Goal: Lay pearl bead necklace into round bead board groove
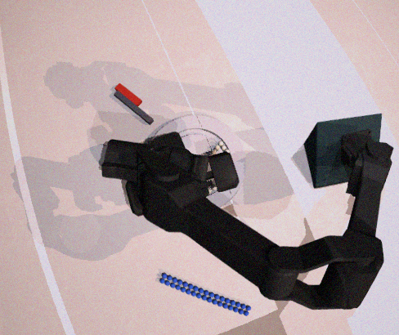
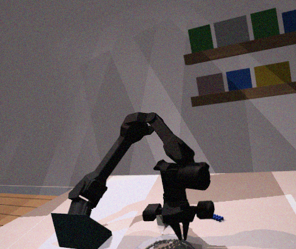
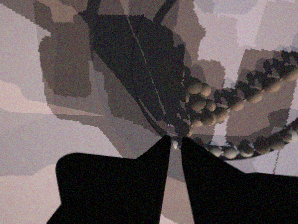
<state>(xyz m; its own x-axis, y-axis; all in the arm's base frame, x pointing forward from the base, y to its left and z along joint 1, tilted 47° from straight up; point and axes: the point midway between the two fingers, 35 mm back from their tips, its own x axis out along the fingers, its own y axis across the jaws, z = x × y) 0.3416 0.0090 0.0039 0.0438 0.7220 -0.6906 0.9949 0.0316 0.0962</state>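
Now: gripper tip 6 cm to the left of the round bead board, 3 cm past it and 1 cm above it. The rest, counted from my gripper tip: small beige cube (13 cm to the left, 11 cm behind); grey block (22 cm to the right, 8 cm ahead, 1 cm below).
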